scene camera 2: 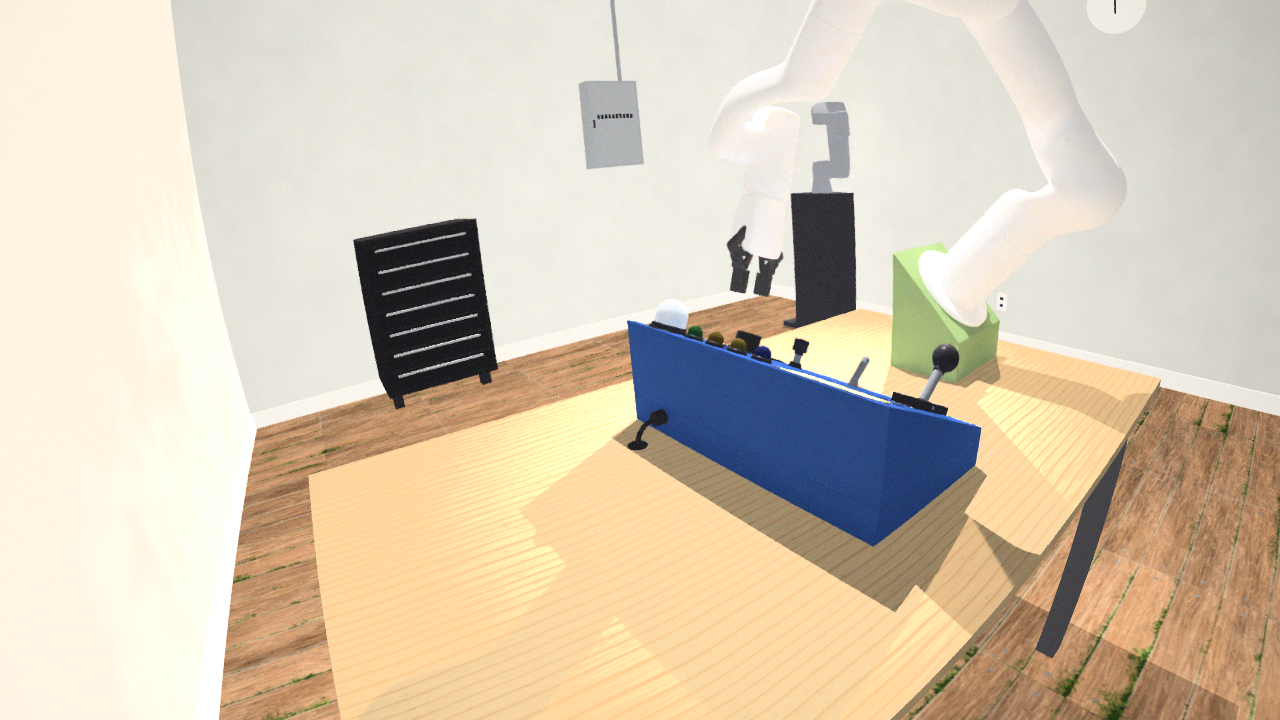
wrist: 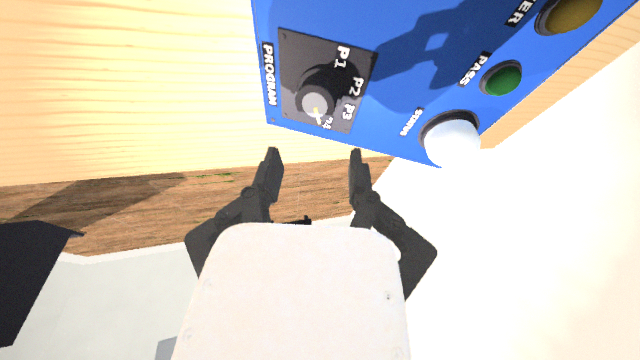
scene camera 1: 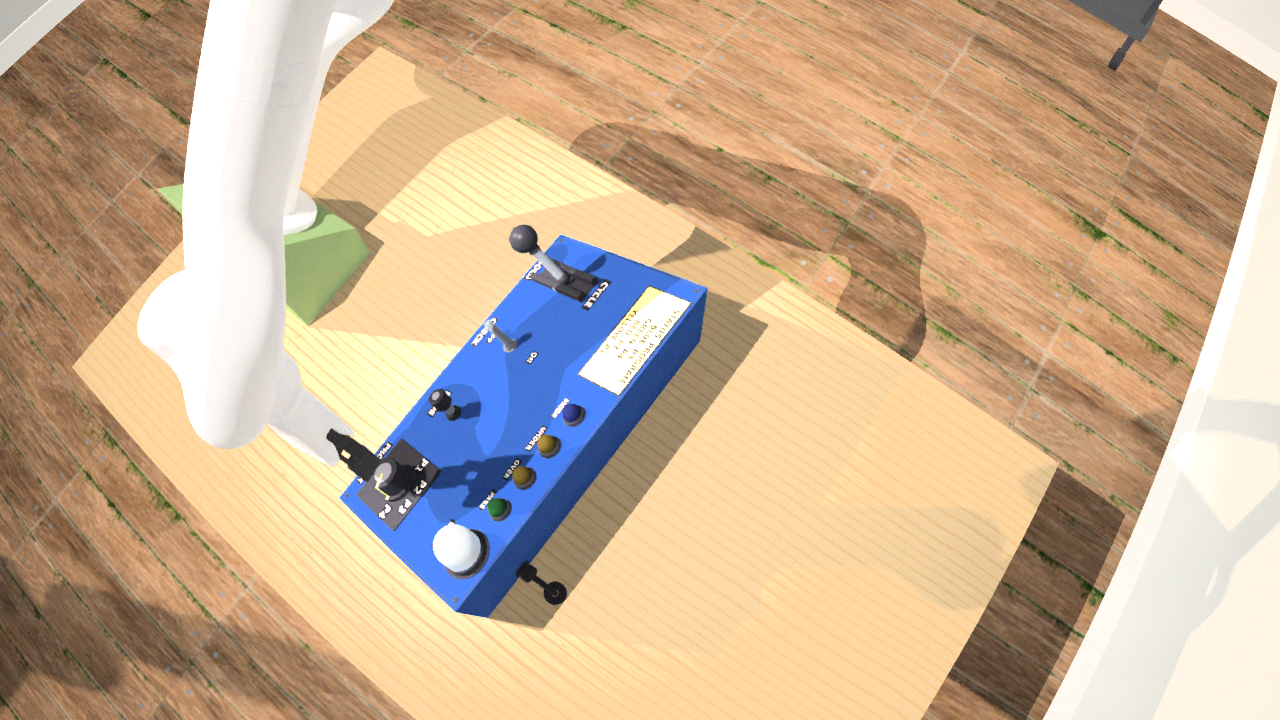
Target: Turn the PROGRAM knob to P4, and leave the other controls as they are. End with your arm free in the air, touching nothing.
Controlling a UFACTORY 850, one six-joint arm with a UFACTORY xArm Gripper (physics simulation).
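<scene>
The black PROGRAM knob (scene camera 1: 387, 477) (scene camera 2: 748, 339) (wrist: 315, 102) stands on a dark plate on the blue control box (scene camera 1: 501, 385) (scene camera 2: 760, 438) (wrist: 400, 30). In the wrist view its yellow pointer line points toward the P4 label (wrist: 327, 123), which the knob partly covers. My gripper (scene camera 1: 365, 465) (scene camera 2: 750, 288) (wrist: 315, 158) is open with nothing between its fingers. In scene camera 2 it hangs in the air above the box, apart from the knob.
The box also bears a ball-topped CYCLE lever (scene camera 1: 523, 238) (scene camera 2: 945, 358), a grey toggle (scene camera 1: 503, 335) (scene camera 2: 859, 370), a small black stick (scene camera 1: 440, 400) (scene camera 2: 800, 346), several small lamps and a white STATUS dome (scene camera 1: 458, 547) (scene camera 2: 671, 314) (wrist: 452, 142). A black cable (scene camera 1: 541, 582) (scene camera 2: 646, 429) leaves its side.
</scene>
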